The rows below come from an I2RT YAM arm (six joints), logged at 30 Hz.
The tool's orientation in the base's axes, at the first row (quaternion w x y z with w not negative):
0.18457, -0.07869, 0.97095, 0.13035
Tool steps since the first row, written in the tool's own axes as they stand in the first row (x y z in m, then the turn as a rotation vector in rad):
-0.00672, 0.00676, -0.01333, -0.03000, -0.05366, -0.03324
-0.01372, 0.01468, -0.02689, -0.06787, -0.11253, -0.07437
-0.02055, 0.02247, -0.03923, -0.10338, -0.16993, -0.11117
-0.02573, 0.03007, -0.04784, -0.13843, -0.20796, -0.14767
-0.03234, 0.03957, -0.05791, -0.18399, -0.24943, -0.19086
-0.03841, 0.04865, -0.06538, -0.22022, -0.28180, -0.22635
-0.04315, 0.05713, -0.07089, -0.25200, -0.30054, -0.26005
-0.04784, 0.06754, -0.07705, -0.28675, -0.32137, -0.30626
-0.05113, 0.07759, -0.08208, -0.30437, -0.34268, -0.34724
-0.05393, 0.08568, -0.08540, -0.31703, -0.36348, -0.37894
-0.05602, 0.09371, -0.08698, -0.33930, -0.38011, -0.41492
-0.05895, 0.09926, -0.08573, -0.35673, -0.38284, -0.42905
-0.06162, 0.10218, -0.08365, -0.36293, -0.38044, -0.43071
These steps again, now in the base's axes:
0.00032, 0.00339, 0.01603, 0.02713, -0.05741, 0.02919
0.00058, 0.00785, 0.03263, 0.05989, -0.12119, 0.06728
0.00112, 0.01251, 0.04805, 0.09163, -0.18260, 0.10091
0.00145, 0.01787, 0.05944, 0.11917, -0.22549, 0.13845
0.00222, 0.02478, 0.07312, 0.15480, -0.27246, 0.18520
0.00345, 0.03197, 0.08416, 0.18263, -0.30955, 0.22354
0.00424, 0.03900, 0.09280, 0.20422, -0.33360, 0.26164
0.00438, 0.04768, 0.10244, 0.22475, -0.36287, 0.31163
0.00369, 0.05618, 0.11046, 0.23138, -0.39291, 0.35033
0.00352, 0.06326, 0.11631, 0.23649, -0.42036, 0.37893
0.00329, 0.07069, 0.12032, 0.24815, -0.44404, 0.41595
0.00529, 0.07664, 0.12156, 0.25995, -0.44881, 0.43463
0.00786, 0.08029, 0.12135, 0.26461, -0.44634, 0.43901

